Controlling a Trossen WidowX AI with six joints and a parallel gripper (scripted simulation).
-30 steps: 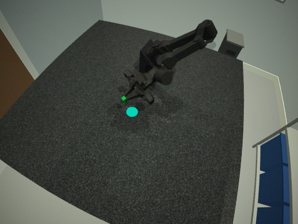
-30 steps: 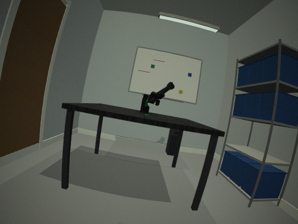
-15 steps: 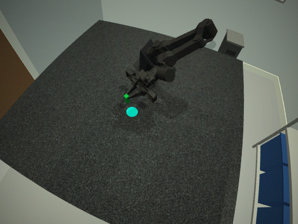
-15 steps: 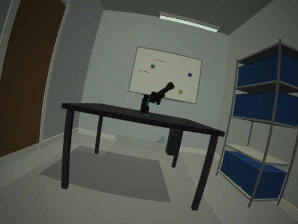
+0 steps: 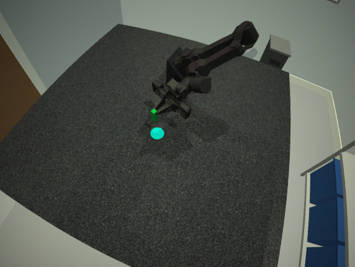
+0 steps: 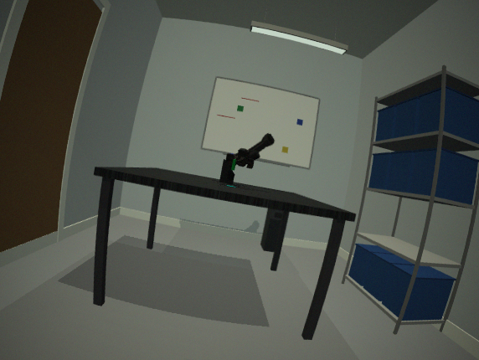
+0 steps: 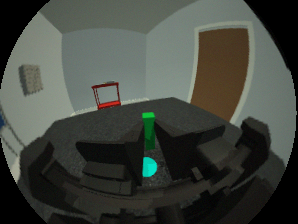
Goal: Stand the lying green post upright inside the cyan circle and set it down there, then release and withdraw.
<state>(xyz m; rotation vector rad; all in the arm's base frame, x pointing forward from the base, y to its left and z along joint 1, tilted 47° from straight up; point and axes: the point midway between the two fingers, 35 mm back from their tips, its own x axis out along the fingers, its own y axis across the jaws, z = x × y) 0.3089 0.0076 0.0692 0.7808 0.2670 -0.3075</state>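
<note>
Now: gripper tip 10 mm past the cyan circle, 10 mm to the right of it and 150 mm above it. The rest, counted from my gripper tip: green post 20 mm below.
</note>
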